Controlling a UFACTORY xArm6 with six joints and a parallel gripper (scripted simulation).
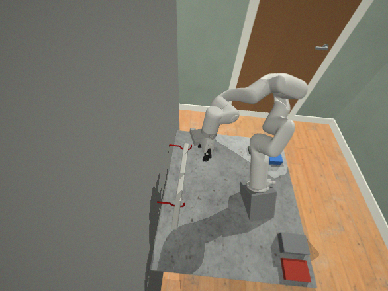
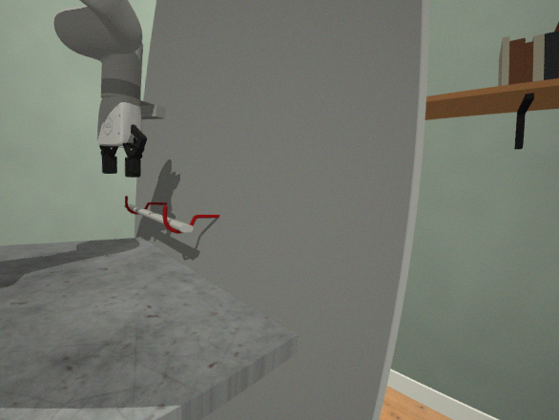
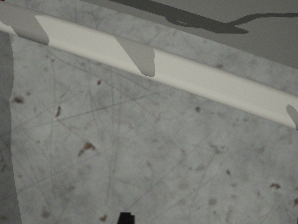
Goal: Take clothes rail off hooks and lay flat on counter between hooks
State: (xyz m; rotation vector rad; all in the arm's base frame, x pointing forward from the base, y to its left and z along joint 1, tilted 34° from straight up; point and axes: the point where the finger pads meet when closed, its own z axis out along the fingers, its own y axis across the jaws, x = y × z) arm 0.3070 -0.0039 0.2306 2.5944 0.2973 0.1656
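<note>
My gripper is now 12 cm short of the clothes rail, 11 cm above it and 10 cm to the right of it. Round my hand: grey wall 24 cm ahead, 16 cm above, 4 cm to the left; blue block 53 cm behind, 25 cm below, 9 cm to the right; grey box 46 cm behind, 43 cm to the left, 24 cm below.
</note>
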